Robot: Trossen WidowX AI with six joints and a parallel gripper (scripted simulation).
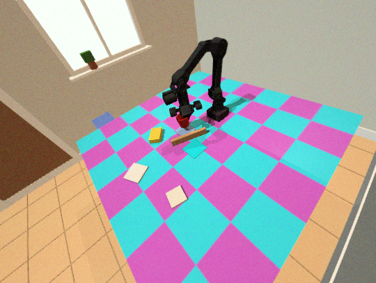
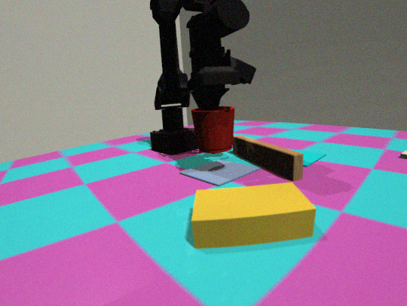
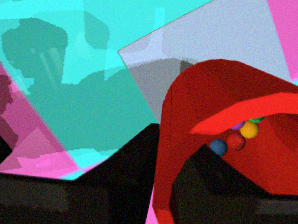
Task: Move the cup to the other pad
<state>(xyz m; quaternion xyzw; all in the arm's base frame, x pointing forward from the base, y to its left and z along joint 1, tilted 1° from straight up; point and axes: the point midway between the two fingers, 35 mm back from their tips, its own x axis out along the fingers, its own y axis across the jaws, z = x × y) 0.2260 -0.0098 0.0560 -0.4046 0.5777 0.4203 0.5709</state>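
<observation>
Right now the cyan pad is 7 cm ahead of my gripper tip, 16 cm to the left of it and 8 cm below it. The rest, counted from my gripper tip: red cup: 3 cm ahead, 1 cm to the right; then grey-blue pad: 3 cm ahead, 1 cm to the right, 8 cm below; then wooden bar: 5 cm ahead, 8 cm to the left, 6 cm below.
</observation>
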